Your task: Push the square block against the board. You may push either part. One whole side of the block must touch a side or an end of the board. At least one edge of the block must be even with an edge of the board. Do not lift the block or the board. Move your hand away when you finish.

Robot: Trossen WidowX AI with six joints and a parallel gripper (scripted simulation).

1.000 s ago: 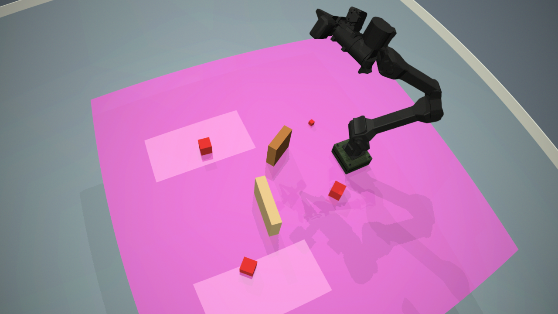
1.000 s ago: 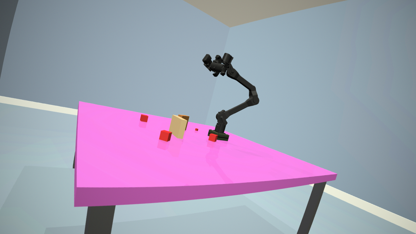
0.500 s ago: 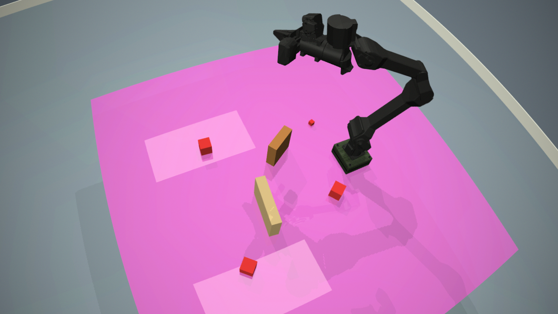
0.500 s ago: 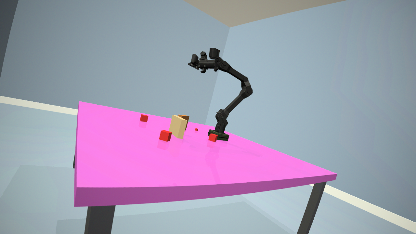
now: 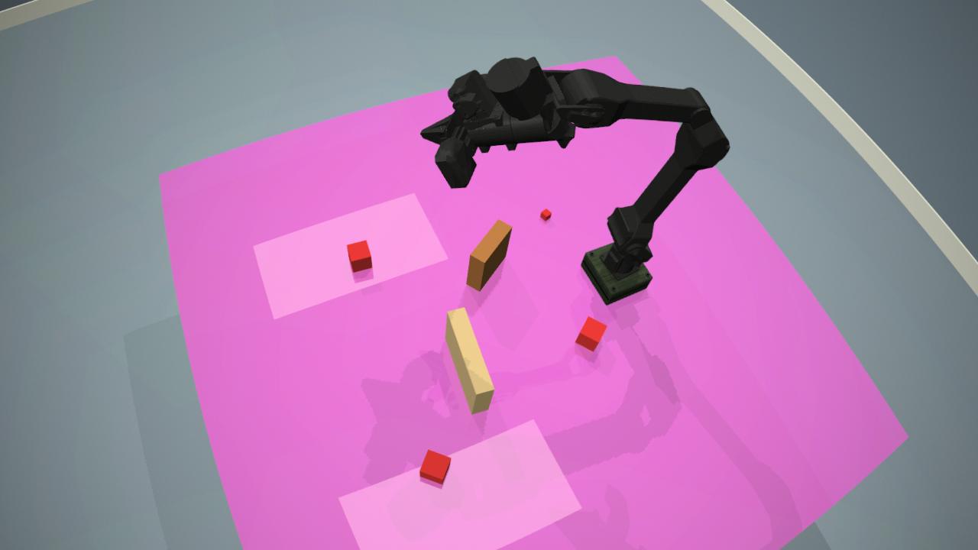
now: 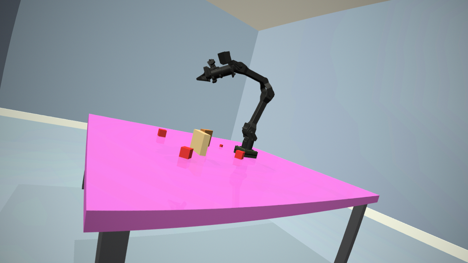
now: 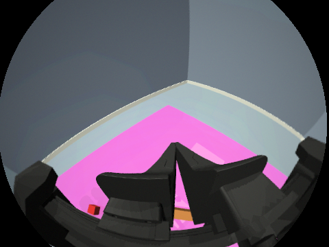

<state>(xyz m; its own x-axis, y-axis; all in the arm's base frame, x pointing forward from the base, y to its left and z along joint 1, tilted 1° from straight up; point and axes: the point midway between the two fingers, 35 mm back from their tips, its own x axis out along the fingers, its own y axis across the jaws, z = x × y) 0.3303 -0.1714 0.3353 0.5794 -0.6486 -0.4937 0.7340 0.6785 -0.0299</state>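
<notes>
The board lies 3 cm ahead of my gripper tip, 23 cm to the left of it and 32 cm below it. From my gripper tip the other things lie so: tiny red cube 30 cm behind, 36 cm below; then square block 12 cm behind, 6 cm to the left, 32 cm below.
</notes>
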